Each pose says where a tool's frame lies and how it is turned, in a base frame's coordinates. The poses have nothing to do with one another.
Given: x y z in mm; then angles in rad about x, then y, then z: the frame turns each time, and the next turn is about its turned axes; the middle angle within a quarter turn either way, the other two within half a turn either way.
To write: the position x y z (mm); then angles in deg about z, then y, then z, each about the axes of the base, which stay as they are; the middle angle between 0 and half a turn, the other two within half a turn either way. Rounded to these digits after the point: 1 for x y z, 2 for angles.
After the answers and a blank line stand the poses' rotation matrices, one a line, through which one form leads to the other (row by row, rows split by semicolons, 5 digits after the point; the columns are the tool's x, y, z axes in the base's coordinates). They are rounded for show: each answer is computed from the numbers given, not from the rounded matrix.
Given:
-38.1, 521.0, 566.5, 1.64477, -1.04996, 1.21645
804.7, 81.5, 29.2, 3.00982, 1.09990, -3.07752
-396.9, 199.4, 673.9, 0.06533, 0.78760, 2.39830
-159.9, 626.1, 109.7, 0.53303, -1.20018, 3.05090
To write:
-38.1, 521.0, 566.5, 156.02, 92.11, -150.23
804.7, 81.5, 29.2, -4.79, 116.73, -3.83
-396.9, 199.4, 673.9, 142.69, 45.25, -3.72
-159.9, 626.1, 109.7, -37.53, 71.82, -168.83

0.17266 -0.46669 -0.86740; -0.36946 0.78565 -0.49624; 0.91307 0.40615 -0.03678
-0.45275 0.02905 0.89116; -0.05338 0.99679 -0.05961; -0.89004 -0.07456 -0.44975
-0.51946 -0.47746 0.70866; 0.64121 -0.76598 -0.04606; 0.56481 0.43048 0.70404
-0.36070 -0.03280 -0.93210; 0.54970 -0.81483 -0.18405; -0.75347 -0.57876 0.31194

